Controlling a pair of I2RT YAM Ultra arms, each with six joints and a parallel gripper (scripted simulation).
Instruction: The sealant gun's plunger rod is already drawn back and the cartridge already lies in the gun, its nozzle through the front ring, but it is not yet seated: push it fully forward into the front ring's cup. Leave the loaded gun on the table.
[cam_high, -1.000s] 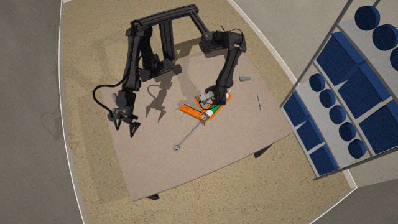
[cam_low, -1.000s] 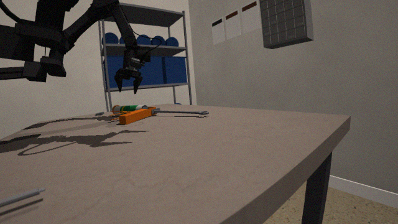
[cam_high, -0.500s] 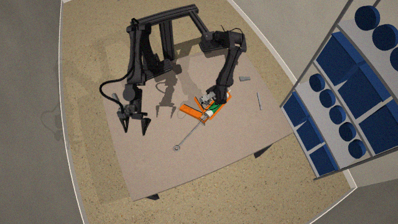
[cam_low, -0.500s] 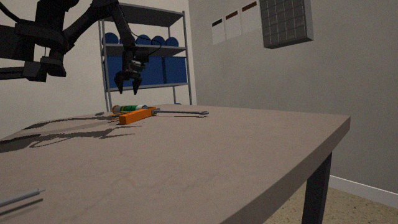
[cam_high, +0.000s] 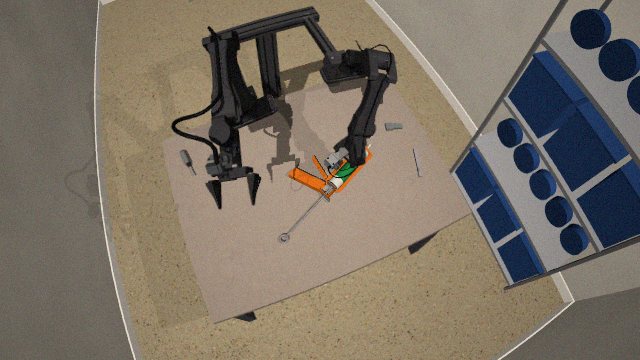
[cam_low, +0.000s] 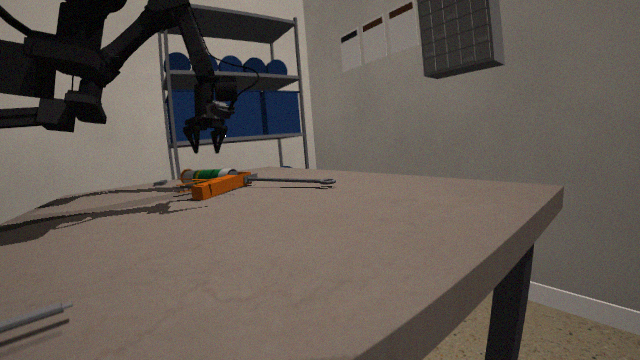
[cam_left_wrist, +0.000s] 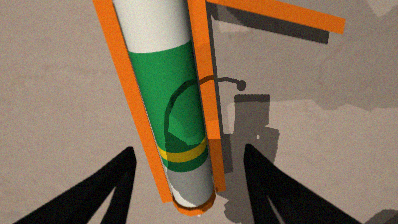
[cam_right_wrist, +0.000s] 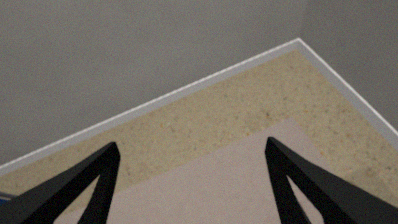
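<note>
Now: left hand 40 mm to the right of the white cartridge and 80 mm above it. The rest, counted from my left hand: plunger rod 90 mm ahead, 230 mm to the right, 90 mm below; then orange sealant gun 20 mm ahead, 130 mm to the right, 90 mm below; then small grey piece 90 mm behind, 330 mm to the left, 100 mm below.
</note>
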